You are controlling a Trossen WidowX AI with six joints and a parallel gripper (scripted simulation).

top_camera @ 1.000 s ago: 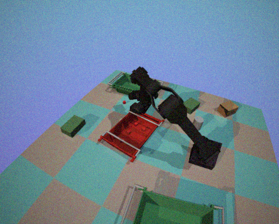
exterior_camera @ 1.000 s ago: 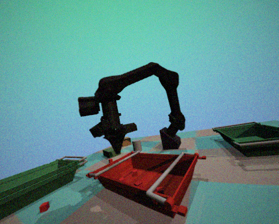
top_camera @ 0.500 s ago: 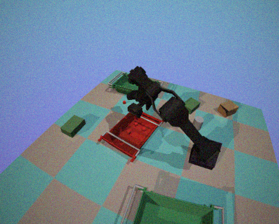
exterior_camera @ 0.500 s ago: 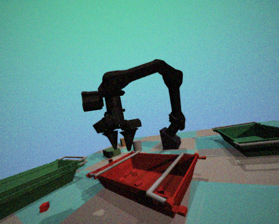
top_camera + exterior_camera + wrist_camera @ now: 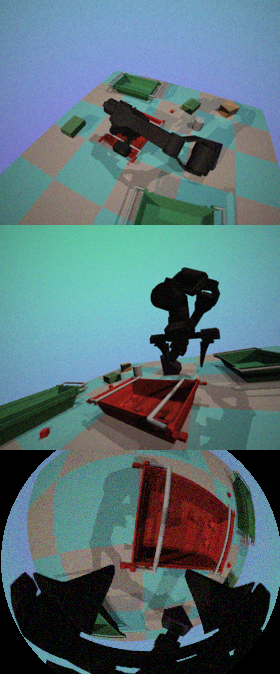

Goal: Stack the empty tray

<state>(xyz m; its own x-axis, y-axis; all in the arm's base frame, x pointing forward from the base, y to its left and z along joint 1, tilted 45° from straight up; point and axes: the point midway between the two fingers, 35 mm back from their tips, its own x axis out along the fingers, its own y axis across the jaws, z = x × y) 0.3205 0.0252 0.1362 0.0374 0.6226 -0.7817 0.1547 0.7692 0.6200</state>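
The green tray is 25 cm behind my gripper tip, 24 cm to the left of it and 7 cm below it. The rest, counted from my gripper tip: grey cylinder (33 cm to the right, 28 cm behind, 8 cm below); then small red block (37 cm to the right, 21 cm ahead, 10 cm below); then red cube (41 cm to the right, 11 cm behind, 10 cm below).
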